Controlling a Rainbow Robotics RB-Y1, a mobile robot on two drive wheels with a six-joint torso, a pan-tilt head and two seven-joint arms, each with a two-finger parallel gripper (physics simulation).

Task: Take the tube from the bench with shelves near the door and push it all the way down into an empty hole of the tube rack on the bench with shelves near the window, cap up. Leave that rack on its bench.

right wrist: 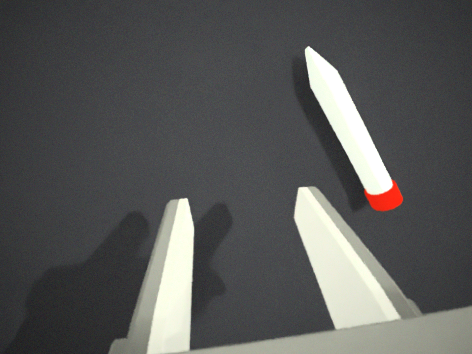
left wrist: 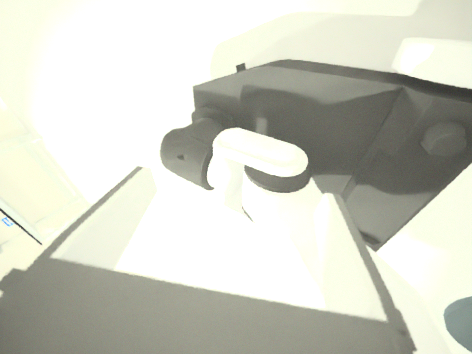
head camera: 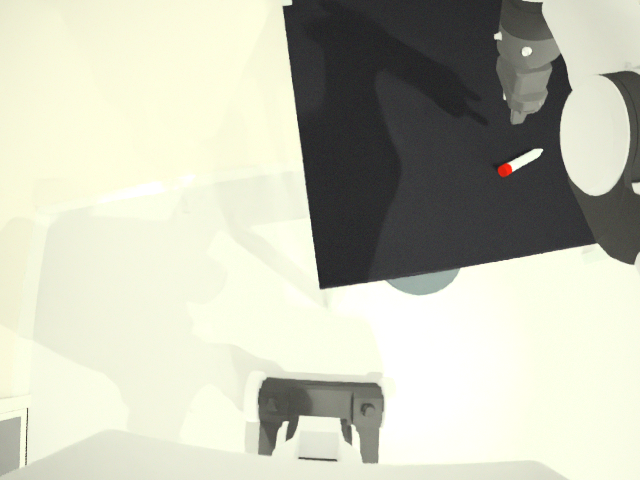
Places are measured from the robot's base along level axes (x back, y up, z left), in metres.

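Pixels of known places: left gripper, fingertip midpoint: (left wrist: 233, 191); right gripper, fingertip midpoint: (right wrist: 244, 207) (head camera: 512, 109); robot's base, link origin: (head camera: 321, 396).
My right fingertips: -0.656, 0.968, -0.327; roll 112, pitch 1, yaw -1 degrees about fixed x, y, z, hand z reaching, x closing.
For each thing: its middle in the pictures, then the offset to it from my right fingertips, as dx, dy, dz. Level surfaces: height alone.
- white tube, body centre: (right wrist: 350, 131) (head camera: 523, 160) +0.077, -0.045, -0.031
- red cap, body centre: (right wrist: 382, 194) (head camera: 504, 170) +0.105, -0.044, +0.015
- black bench top, surface height: dy -0.054
- grey-blue round stool base, body centre: (head camera: 417, 248) -0.032, -0.953, -0.108
A white tube (head camera: 523, 160) (right wrist: 350, 131) with a red cap (head camera: 505, 169) (right wrist: 385, 197) lies on its side on the black bench top (head camera: 351, 206) (right wrist: 100, 100). My right gripper (head camera: 518, 119) (right wrist: 244, 207) is open about halfway and empty, above the bench top. In the right wrist view the tube lies to the right of both fingers, its cap beside the right-hand finger and its pointed end farther up the picture. My left gripper (left wrist: 233, 191) is wide open, with the robot's base beyond it. The tube rack does not show in these views.
The bench's left edge and front edge show in the head view. A grey-blue round stool base (head camera: 423, 283) (left wrist: 462, 320) is partly under the front edge. The robot's dark base (head camera: 320, 400) (left wrist: 320, 120) is at the bottom of the head view. My right arm (head camera: 594, 134) covers the bench's right side.
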